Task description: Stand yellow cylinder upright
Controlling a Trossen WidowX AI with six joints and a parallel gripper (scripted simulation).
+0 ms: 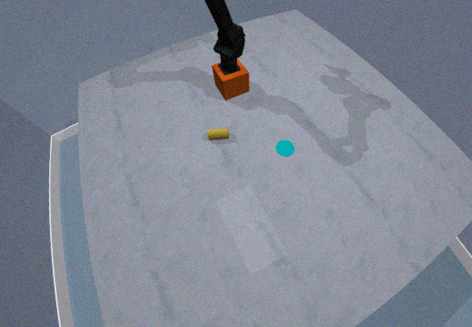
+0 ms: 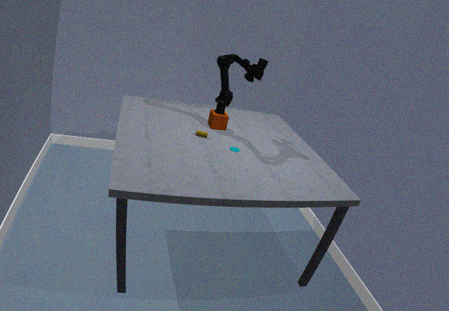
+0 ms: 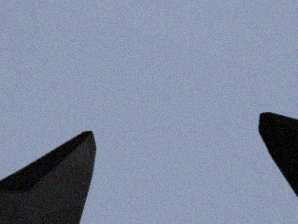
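Now: the yellow tall cylinder 47 cm ahead of my gripper tip, 32 cm to the right of it and 38 cm below it. From my gripper tip the other things lie so: cyan circle 61 cm ahead, 15 cm to the right, 39 cm below.
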